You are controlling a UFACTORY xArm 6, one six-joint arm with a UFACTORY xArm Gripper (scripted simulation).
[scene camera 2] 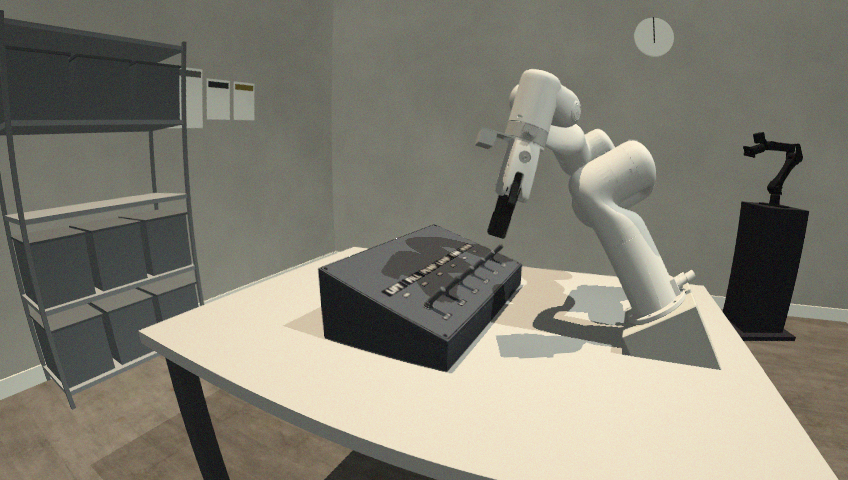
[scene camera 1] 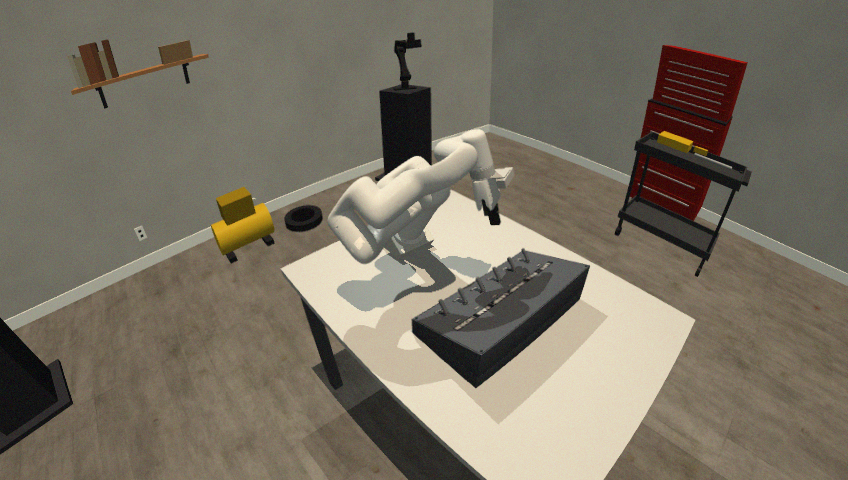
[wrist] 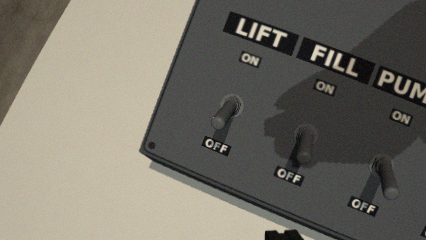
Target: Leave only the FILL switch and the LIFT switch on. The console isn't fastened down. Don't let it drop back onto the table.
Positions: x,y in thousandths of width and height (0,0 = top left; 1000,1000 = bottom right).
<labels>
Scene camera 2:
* dark grey console: 445,626
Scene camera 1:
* my gripper: 584,468
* dark grey console: 587,666
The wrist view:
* dark grey console: 576,402
</labels>
